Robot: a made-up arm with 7 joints. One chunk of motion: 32 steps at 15 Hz.
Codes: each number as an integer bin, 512 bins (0 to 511) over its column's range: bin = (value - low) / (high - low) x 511, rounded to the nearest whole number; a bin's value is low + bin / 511 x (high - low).
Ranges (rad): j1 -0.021..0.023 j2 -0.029..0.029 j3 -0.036..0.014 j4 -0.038..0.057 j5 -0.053..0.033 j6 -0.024..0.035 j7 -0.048..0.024
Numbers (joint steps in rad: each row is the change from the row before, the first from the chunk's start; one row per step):
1: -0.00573 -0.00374 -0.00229 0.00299 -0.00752 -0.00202 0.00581
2: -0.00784 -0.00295 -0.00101 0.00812 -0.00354 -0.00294 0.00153
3: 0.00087 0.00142 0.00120 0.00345 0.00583 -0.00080 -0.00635
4: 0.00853 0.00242 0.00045 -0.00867 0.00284 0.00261 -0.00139
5: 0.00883 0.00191 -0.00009 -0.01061 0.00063 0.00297 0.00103
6: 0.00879 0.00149 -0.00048 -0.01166 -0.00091 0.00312 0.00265
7: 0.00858 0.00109 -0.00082 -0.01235 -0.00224 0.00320 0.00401
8: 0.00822 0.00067 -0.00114 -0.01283 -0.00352 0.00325 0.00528
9: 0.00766 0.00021 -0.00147 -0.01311 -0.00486 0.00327 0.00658
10: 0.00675 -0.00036 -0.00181 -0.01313 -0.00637 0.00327 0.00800
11: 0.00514 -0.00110 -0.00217 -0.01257 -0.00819 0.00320 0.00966
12: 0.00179 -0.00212 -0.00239 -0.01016 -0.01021 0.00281 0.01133
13: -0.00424 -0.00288 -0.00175 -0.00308 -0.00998 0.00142 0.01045
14: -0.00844 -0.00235 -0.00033 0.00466 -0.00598 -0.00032 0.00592
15: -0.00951 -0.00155 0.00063 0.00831 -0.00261 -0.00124 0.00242
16: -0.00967 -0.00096 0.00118 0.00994 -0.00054 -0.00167 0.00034
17: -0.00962 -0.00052 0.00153 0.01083 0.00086 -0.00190 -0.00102
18: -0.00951 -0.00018 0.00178 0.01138 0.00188 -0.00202 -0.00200
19: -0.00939 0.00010 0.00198 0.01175 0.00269 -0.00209 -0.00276
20: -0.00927 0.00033 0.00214 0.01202 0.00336 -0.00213 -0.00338
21: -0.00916 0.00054 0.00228 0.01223 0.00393 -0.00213 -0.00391
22: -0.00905 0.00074 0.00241 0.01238 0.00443 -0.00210 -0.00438
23: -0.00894 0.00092 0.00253 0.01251 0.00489 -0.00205 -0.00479
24: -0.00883 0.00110 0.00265 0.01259 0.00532 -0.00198 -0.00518
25: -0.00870 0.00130 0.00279 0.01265 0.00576 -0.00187 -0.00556
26: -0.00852 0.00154 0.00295 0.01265 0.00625 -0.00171 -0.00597
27: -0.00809 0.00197 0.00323 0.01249 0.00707 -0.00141 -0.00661
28: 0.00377 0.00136 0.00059 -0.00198 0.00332 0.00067 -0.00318
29: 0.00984 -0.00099 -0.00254 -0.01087 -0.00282 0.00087 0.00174
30: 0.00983 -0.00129 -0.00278 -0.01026 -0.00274 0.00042 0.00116
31: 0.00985 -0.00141 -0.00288 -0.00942 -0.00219 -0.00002 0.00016
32: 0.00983 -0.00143 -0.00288 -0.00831 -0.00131 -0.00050 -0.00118
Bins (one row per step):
1: 177 223 345 220 270 190 382
2: 153 230 358 248 294 182 352
3: 254 268 380 223 350 201 296
4: 343 277 373 158 332 230 331
5: 346 272 367 147 319 234 348
6: 346 269 363 142 310 235 359
7: 344 265 360 138 302 236 369
8: 339 261 356 135 294 236 378
9: 333 257 353 134 286 236 387
10: 322 252 349 134 277 236 397
11: 304 246 346 137 266 236 409
12: 265 237 343 150 254 232 421
13: 195 230 350 188 256 220 415
14: 146 235 365 229 279 205 383
15: 133 242 374 249 299 197 358
16: 132 247 380 258 312 193 343
17: 132 251 384 263 320 191 333
18: 133 254 386 266 326 190 326
19: 135 256 388 268 331 190 321
20: 136 258 390 269 335 189 317
21: 138 260 391 270 338 189 313
22: 139 262 393 271 341 190 310
23: 140 264 394 272 344 190 307
24: 141 265 395 272 347 191 304
25: 143 267 396 272 349 192 301
26: 145 269 398 272 352 193 298
27: 150 273 401 272 357 196 294
28: 288 267 374 194 335 214 318
29: 358 247 342 146 298 215 353
30: 358 244 340 149 299 212 349
31: 358 243 338 154 302 208 342
32: 358 243 338 160 307 204 332

